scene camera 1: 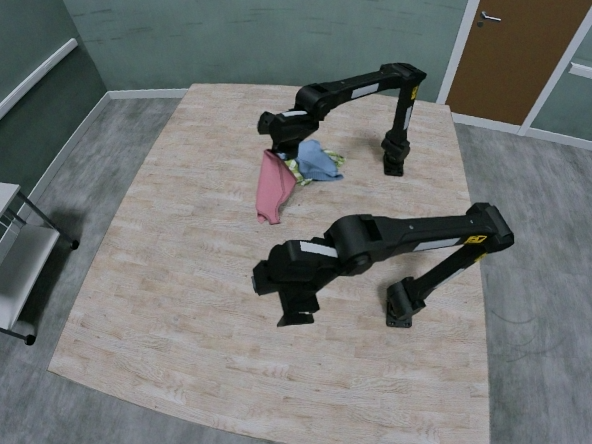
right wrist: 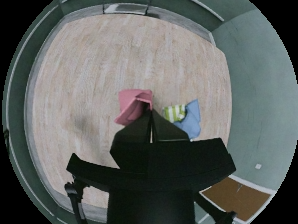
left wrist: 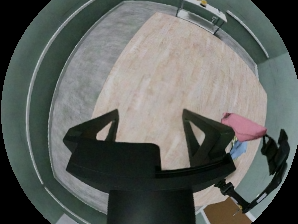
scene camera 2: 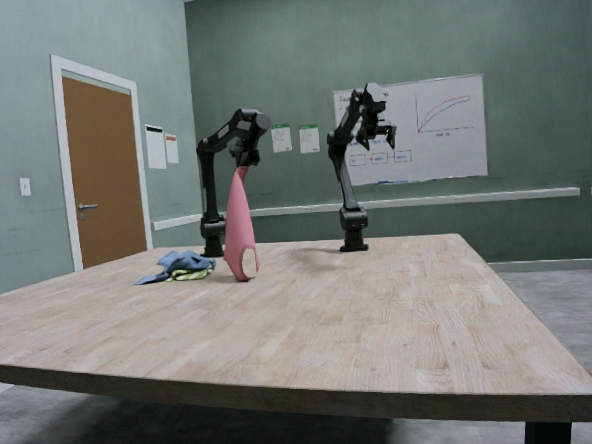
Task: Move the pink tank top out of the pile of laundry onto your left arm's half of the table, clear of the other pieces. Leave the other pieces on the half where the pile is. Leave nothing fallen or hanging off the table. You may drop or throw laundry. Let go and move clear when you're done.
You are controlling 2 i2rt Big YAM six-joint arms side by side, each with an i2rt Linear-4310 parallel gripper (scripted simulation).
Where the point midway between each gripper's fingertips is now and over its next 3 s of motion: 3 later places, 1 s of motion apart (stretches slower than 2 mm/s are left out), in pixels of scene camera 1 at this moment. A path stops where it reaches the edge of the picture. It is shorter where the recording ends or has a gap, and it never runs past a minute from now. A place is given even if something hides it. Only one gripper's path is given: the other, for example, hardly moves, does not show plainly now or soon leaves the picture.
My left gripper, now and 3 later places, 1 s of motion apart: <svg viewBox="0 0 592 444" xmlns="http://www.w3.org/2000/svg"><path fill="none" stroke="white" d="M274 306L248 286L256 258L262 256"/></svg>
